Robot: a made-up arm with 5 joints.
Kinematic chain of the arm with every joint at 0, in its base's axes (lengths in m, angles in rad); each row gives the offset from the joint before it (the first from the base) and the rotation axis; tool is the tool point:
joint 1: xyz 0 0 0.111 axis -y
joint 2: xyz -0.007 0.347 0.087 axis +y
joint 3: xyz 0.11 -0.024 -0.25 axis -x
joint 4: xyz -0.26 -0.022 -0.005 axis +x
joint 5: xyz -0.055 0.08 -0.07 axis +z
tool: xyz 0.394 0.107 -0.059
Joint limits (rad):
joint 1: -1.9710..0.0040
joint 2: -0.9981..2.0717
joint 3: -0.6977..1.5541
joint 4: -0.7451..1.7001
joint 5: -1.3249..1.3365
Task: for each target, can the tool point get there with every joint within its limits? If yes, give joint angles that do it. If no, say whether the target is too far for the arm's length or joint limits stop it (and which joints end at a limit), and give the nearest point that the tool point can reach.
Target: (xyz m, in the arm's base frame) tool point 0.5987 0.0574 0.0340
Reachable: no: joint limits stop it (at a limit: joint 1, joint 2, joint 4) | nearest point 0.5038 0.1034 -0.0024 | short by 0.112 m
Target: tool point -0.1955 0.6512 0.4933
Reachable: yes | joints -1.2683 1.3875 -0.1513 -0.2929 0.5287
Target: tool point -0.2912 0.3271 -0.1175
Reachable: yes | joints -1.0289 0.3430 0.4894 -0.0526 -0.1969
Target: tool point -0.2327 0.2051 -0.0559
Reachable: yes | joints -1.0783 0.3976 0.9840 0.4642 -0.5716
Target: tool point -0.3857 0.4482 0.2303
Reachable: yes | joints -1.4651 0.7055 0.3669 -0.0253 0.0666
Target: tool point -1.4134 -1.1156 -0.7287
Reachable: no: too far | nearest point -0.5307 -0.0425 -0.1469 | short by 1.506 m
